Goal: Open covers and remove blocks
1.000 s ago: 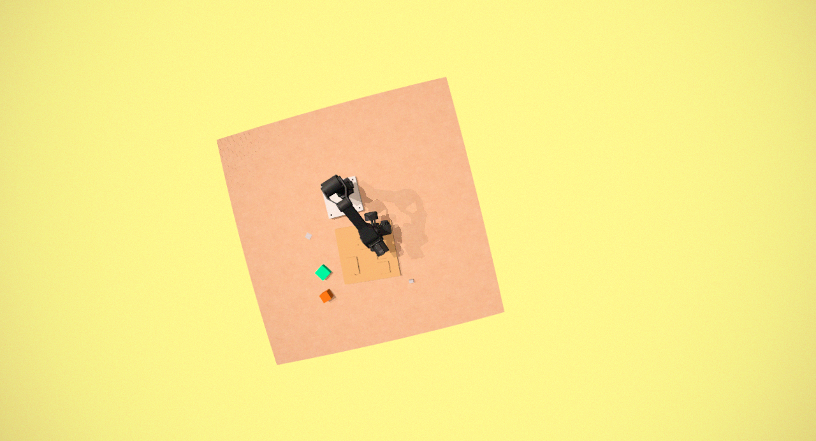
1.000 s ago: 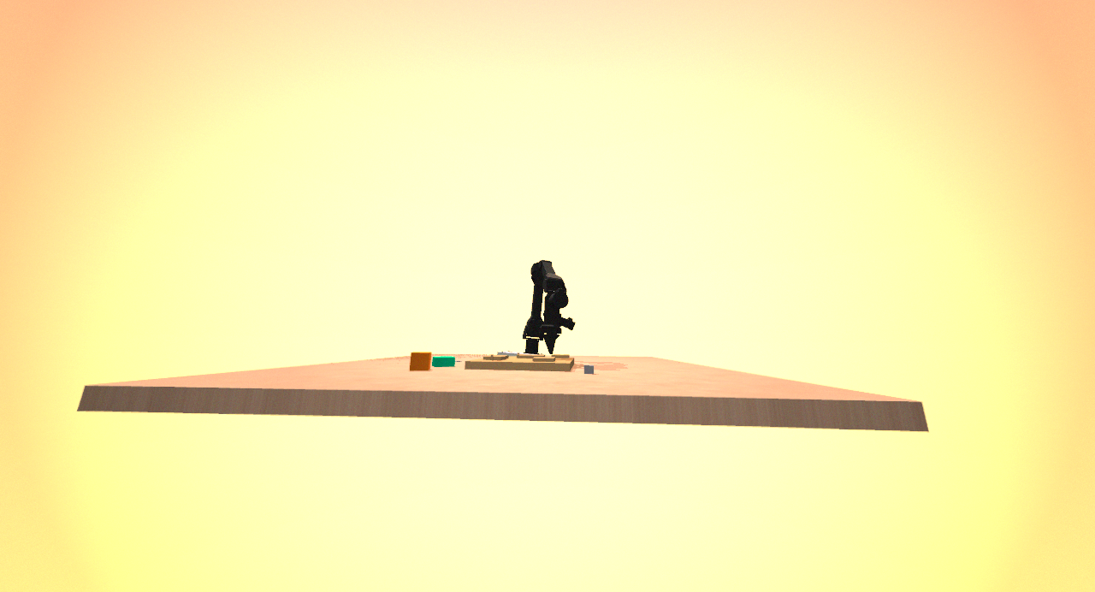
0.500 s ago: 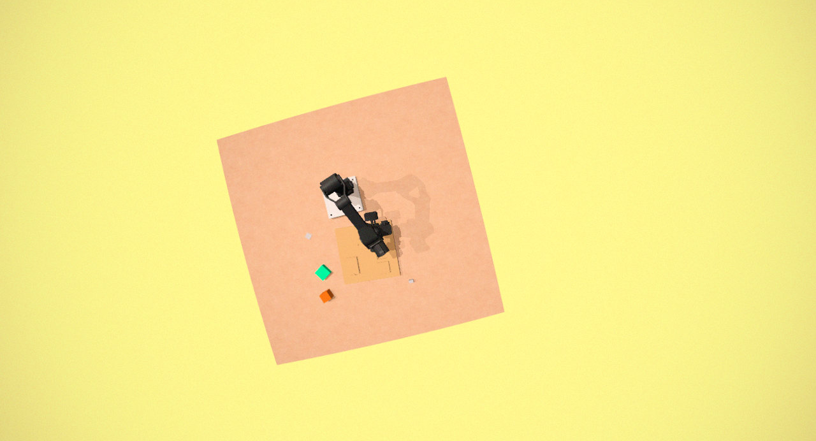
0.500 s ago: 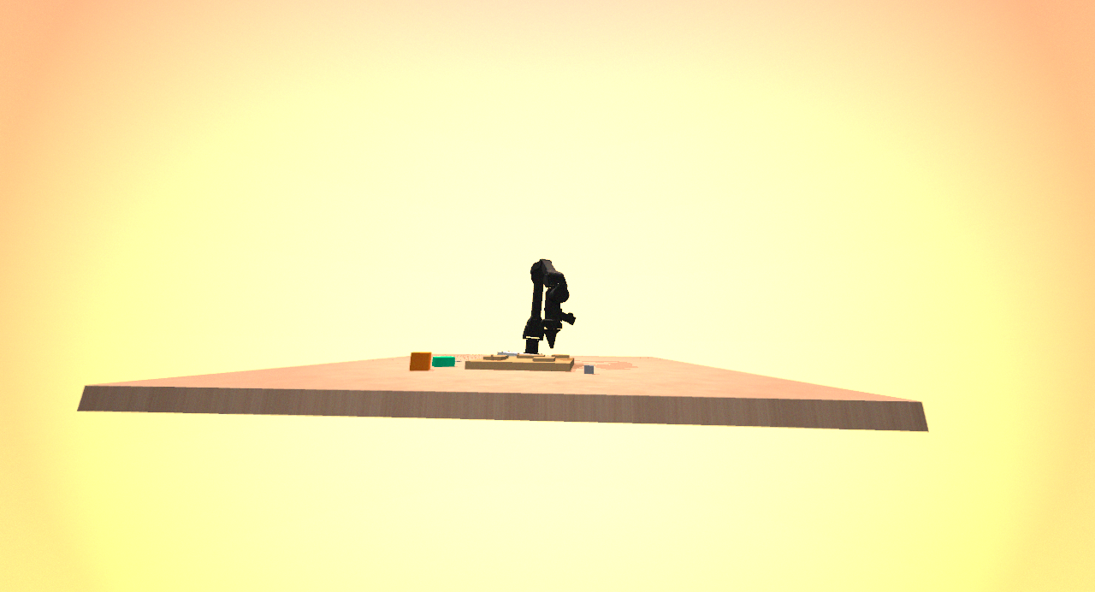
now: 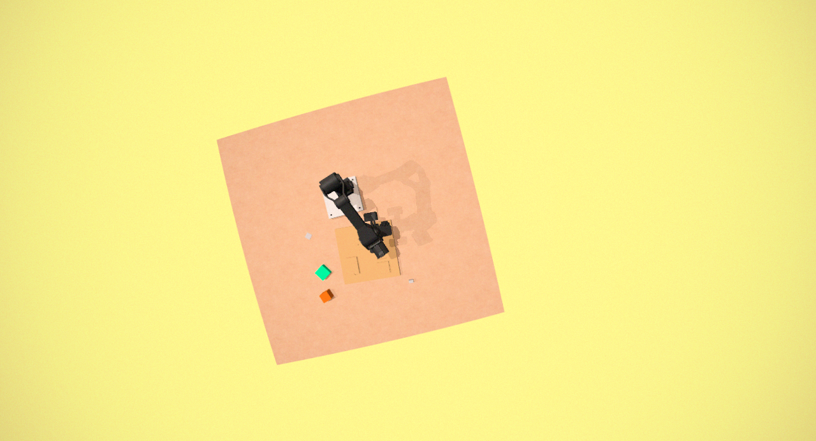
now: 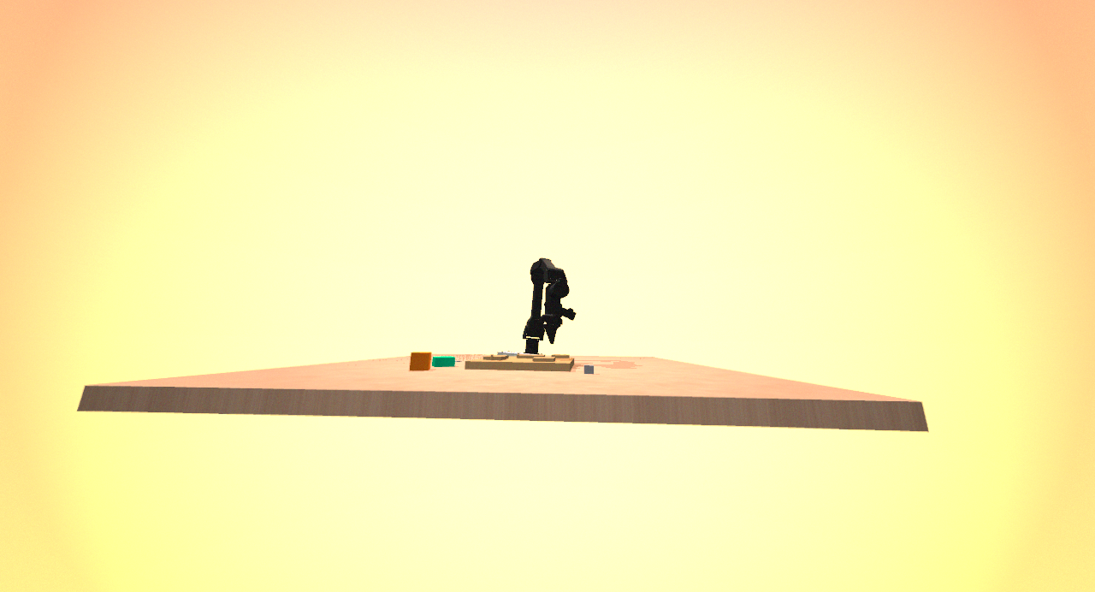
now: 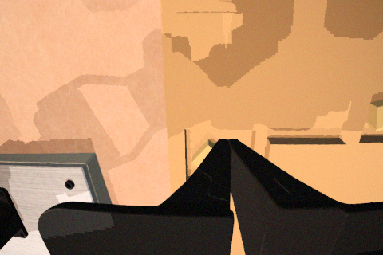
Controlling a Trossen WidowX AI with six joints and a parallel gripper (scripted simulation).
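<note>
Now: the tan puzzle board 100 mm ahead of my gripper tip, 70 mm to the right of it and 50 mm below it. Also, from my gripper tip: grey cube: 310 mm ahead, 110 mm to the left, 60 mm below; green block: 150 mm ahead, 330 mm to the right, 60 mm below; orange block: 280 mm ahead, 340 mm to the right, 50 mm below.
</note>
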